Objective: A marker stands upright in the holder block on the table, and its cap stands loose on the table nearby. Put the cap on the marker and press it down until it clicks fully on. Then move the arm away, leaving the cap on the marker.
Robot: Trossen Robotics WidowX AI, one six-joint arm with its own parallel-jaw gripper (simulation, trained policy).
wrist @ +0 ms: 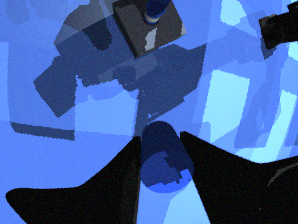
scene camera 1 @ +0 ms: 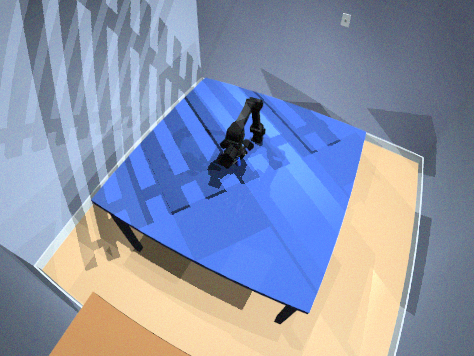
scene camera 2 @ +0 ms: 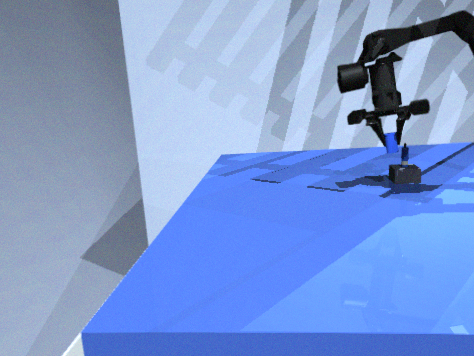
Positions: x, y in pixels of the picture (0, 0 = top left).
Labels:
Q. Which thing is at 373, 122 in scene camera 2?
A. My gripper.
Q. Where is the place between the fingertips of my gripper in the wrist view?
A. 160, 139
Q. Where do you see a blue cap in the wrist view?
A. At 166, 167

